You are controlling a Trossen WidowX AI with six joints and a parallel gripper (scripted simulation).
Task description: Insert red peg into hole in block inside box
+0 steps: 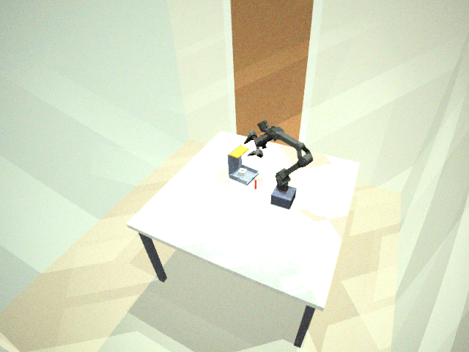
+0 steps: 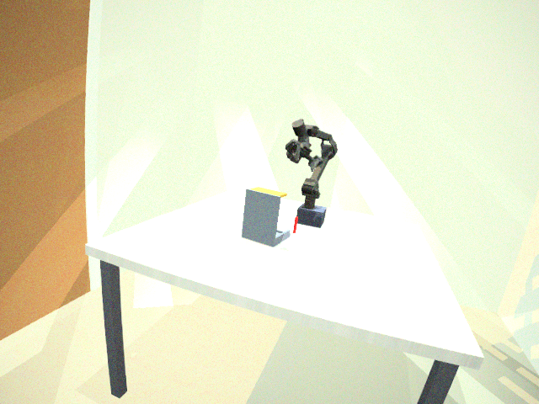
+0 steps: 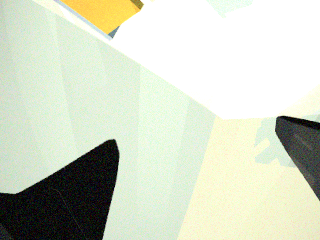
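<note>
The red peg is 60 mm behind my gripper tip, 20 mm to the right of it and 290 mm below it. From my gripper tip the other things lie so: box wall 170 mm ahead, 110 mm to the right, 220 mm below; then yellow roof 120 mm ahead, 100 mm to the right, 120 mm below.
</note>
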